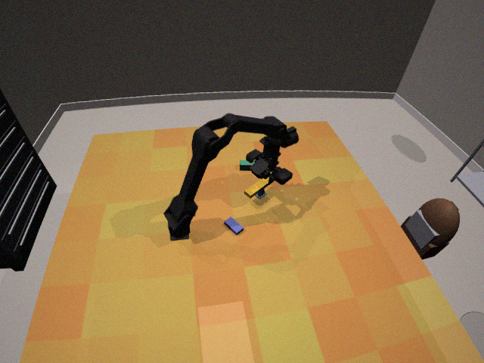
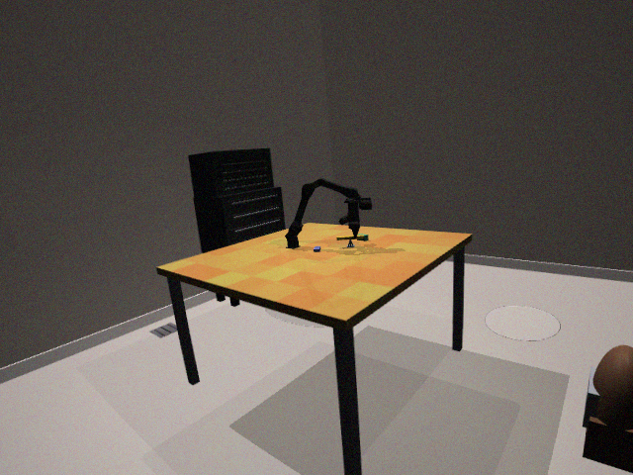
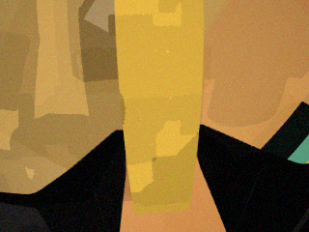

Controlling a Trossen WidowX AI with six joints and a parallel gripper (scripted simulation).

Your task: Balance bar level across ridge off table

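The long yellow bar lies 20 mm to the right of my gripper tip and 20 mm behind it. Also, from my gripper tip: green block (140 mm to the left, 40 mm behind, 30 mm below); blue block (160 mm to the right, 150 mm behind, 40 mm below).
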